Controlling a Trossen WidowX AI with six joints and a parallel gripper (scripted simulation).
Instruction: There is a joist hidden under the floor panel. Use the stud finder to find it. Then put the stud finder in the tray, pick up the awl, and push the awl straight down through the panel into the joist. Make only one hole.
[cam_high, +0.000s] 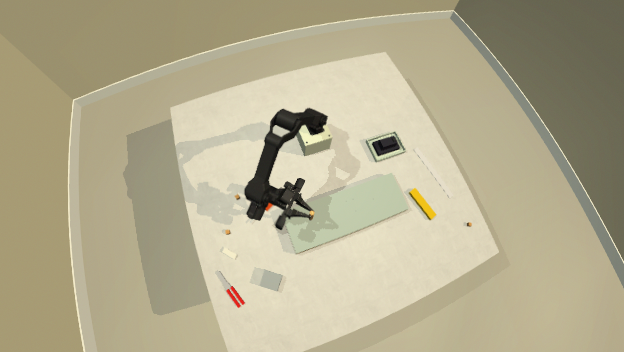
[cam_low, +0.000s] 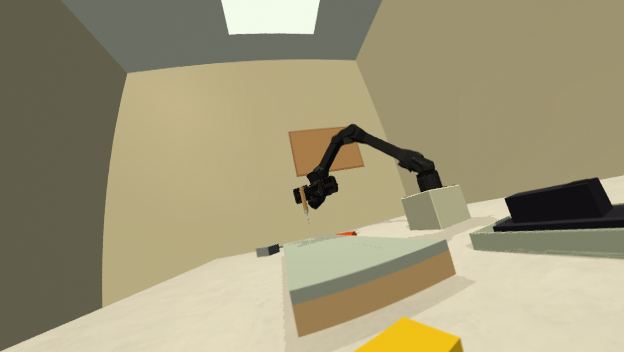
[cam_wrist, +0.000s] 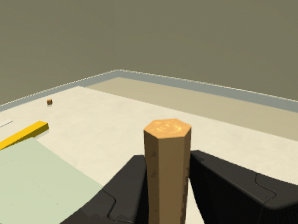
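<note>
Now: gripper tip 60 mm above the brown stick. The rest, counted from my gripper tip: white block: 10 mm behind, 350 mm to the right, 200 mm below; orange-handled tool: 130 mm behind, 170 mm to the right, 190 mm below; grey block: 150 mm ahead, 230 mm to the right, 190 mm below.
</note>
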